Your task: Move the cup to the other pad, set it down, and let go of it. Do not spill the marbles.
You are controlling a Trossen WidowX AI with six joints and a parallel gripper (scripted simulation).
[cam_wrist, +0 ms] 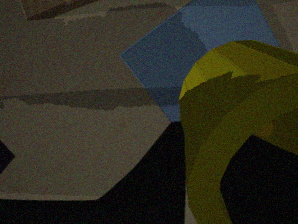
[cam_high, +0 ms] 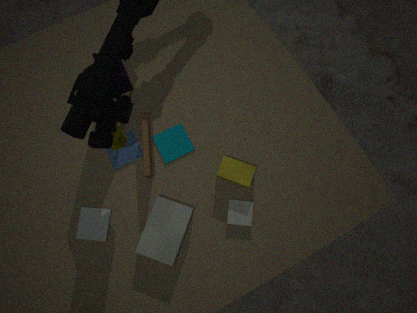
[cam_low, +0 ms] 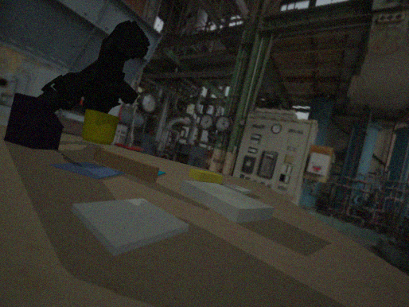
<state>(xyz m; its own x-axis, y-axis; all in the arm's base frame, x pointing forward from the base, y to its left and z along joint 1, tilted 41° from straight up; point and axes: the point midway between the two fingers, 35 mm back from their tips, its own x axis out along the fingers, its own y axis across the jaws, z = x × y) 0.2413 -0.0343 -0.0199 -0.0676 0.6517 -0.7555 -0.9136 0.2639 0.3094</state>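
The cyan pad lies 15 cm to the left of my gripper tip, 11 cm below it and 7 cm ahead of it. From my gripper tip the other things lie so: low wooden bar 9 cm below, 7 cm to the left, 5 cm ahead; blue pad 11 cm below, 3 cm ahead, 1 cm to the right; yellow cup 2 cm ahead, 1 cm to the right.
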